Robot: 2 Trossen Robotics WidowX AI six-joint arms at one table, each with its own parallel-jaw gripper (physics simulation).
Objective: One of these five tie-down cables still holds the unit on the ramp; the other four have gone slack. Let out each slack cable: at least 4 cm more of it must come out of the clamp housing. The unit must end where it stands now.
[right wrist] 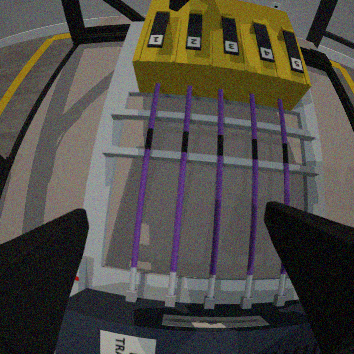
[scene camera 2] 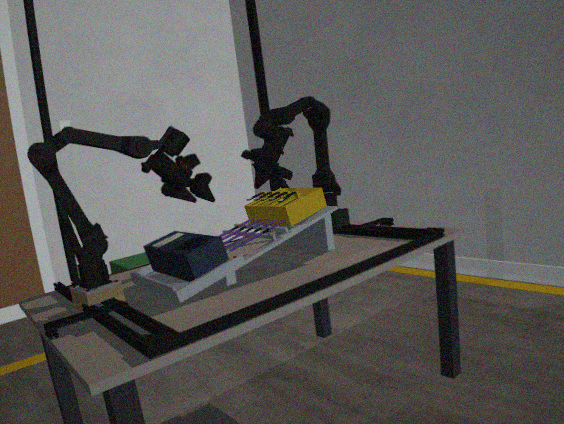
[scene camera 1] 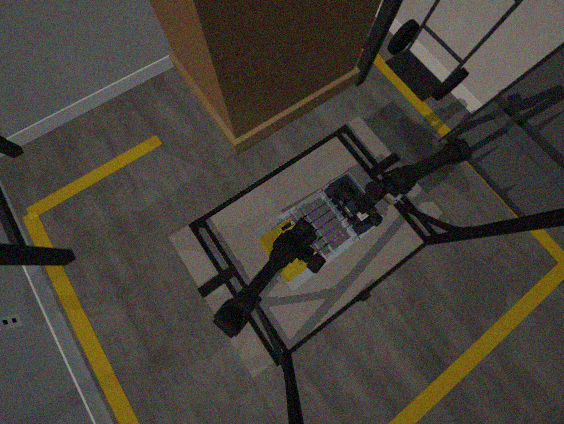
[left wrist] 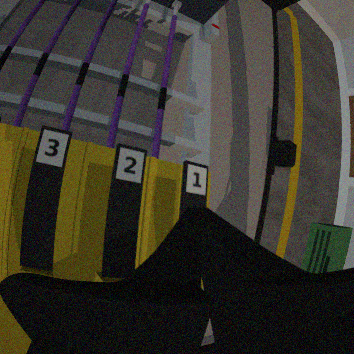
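A yellow clamp housing [scene camera 2: 289, 206] [right wrist: 218, 70] [left wrist: 81, 197] [scene camera 1: 272, 244] sits at the top of a grey ramp [scene camera 2: 289, 248] [right wrist: 102, 175]. It carries black levers numbered 1 to 5. Five purple cables [right wrist: 218, 197] [scene camera 2: 251, 229] [left wrist: 121, 105] [scene camera 1: 327, 225] run down from it to the dark blue unit [scene camera 2: 185, 252] [right wrist: 197, 333] [scene camera 1: 348, 193] at the ramp's foot. My left gripper [scene camera 2: 276, 185] [left wrist: 195, 216] is shut and empty, its tip over the near end of lever 1 [left wrist: 195, 182] [right wrist: 158, 28]. My right gripper [scene camera 2: 196, 191] [right wrist: 177, 216] is open and empty, high above the unit and the cables' lower ends.
The ramp stands on a table [scene camera 2: 364, 252] with a black frame [scene camera 2: 322, 286]. A green block [left wrist: 326, 247] [scene camera 2: 129, 262] lies at the table's edge. A tall brown crate [scene camera 1: 272, 63] and a wheeled cart [scene camera 1: 419, 71] stand on the floor beyond.
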